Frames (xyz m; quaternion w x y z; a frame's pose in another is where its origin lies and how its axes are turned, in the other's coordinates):
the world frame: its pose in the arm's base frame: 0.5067 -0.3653 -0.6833 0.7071 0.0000 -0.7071 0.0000
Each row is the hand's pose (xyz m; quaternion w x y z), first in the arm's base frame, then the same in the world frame.
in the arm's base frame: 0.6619 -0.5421 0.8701 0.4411 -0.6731 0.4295 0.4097
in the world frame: 1.5534 -0.1768 -0.1552 0.0082 -0.1863 0.6156 0.7657
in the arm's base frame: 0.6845 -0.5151 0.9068 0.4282 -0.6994 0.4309 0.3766
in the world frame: 1.5901 -0.1498 -0.1778 0.0019 0.2283 -0.6075 -0.7608
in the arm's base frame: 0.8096 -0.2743 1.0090 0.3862 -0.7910 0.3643 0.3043
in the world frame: 1.6923 0.0910 -0.3029 0.0155 -0.3441 0.5306 0.7744
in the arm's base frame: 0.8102 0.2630 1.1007 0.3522 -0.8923 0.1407 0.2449
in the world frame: 1.7840 0.6283 -0.3035 0.1496 -0.4578 0.3485 0.8041
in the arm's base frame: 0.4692 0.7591 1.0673 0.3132 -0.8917 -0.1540 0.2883
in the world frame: 1.7506 1.1244 0.0375 0.3304 -0.4267 0.1126 0.8344
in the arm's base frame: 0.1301 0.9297 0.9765 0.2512 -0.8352 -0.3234 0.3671
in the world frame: 1.6598 1.2950 0.3766 0.4063 -0.3310 -0.0511 0.8502
